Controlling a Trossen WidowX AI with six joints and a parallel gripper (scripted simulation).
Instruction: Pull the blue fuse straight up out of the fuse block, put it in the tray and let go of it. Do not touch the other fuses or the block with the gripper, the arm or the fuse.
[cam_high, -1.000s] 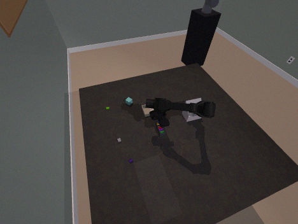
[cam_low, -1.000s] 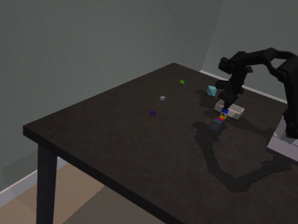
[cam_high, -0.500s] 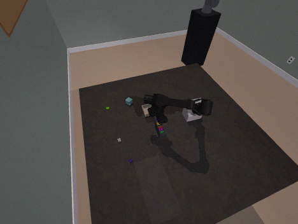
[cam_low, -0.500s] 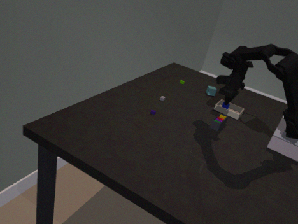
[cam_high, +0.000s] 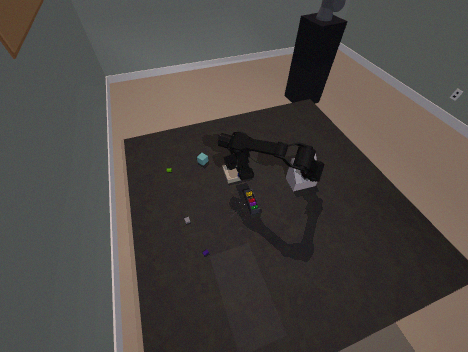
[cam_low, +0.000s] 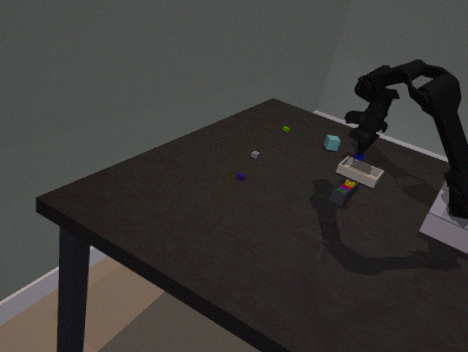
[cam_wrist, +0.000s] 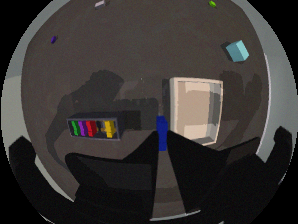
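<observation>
Right now my gripper tip is 10 cm above the white tray, 8 cm to the left of it and 2 cm past it. Round my gripper tip: red fuse 12 cm to the left, 8 cm below; then blue fuse 1 cm below; then yellow fuse 8 cm to the left, 8 cm below, 1 cm behind.
</observation>
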